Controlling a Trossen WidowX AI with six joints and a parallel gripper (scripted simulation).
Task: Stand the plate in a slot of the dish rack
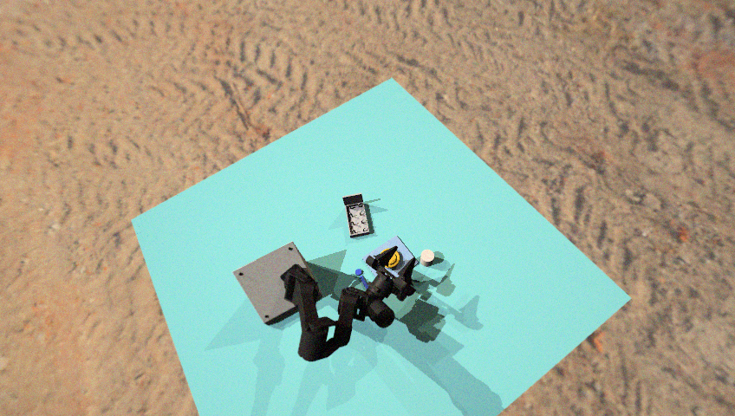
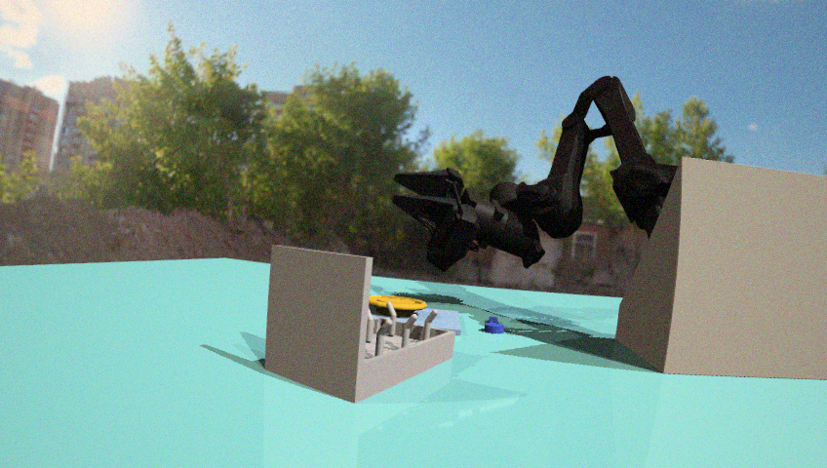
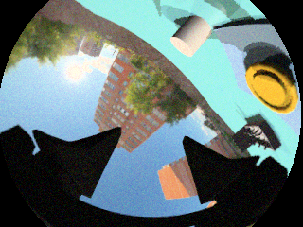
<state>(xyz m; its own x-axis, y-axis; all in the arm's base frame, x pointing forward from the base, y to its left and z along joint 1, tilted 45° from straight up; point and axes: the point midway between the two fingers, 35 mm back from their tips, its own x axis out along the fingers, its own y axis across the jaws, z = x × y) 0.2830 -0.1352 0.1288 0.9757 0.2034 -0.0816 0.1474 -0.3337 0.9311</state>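
The yellow plate lies 20 mm behind my gripper tip, 60 mm to the left of it and 150 mm below it. Round my gripper tip: cup: 80 mm ahead, 20 mm to the right, 140 mm below; then pale blue mat: 20 mm behind, 60 mm to the left, 160 mm below; then blue spoon: 140 mm behind, 70 mm to the left, 160 mm below.
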